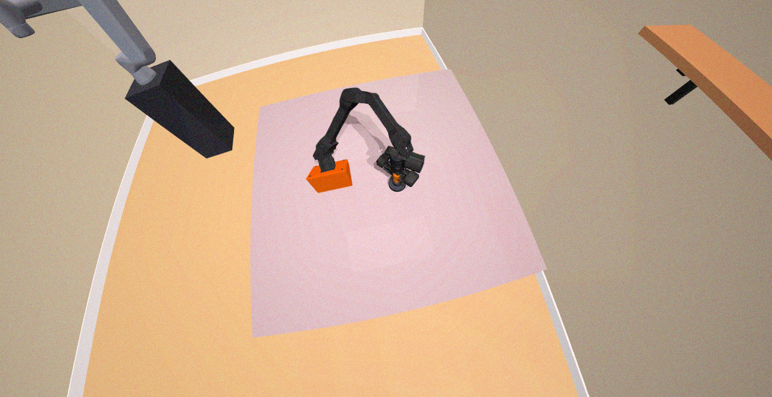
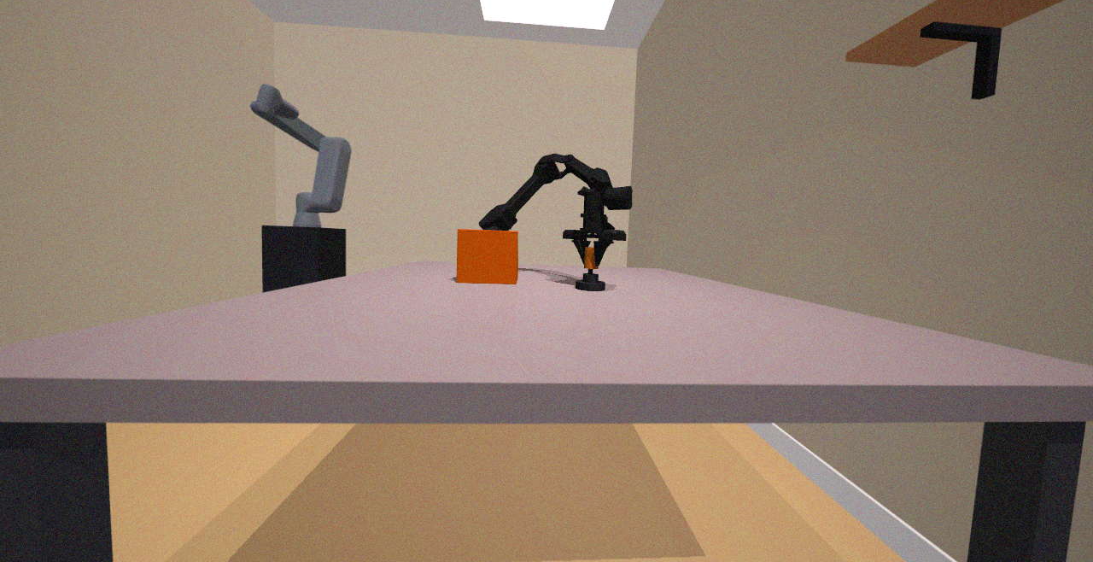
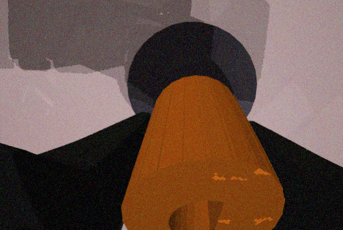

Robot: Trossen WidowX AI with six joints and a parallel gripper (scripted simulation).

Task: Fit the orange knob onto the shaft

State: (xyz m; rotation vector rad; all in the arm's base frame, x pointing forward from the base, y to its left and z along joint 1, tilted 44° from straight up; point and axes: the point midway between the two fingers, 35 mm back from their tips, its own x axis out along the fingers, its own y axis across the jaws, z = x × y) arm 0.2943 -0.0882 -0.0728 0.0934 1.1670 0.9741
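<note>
The orange knob lies 2 cm above my gripper tip. Also, from my gripper tip: dark round pedestal: 4 cm below.
</note>
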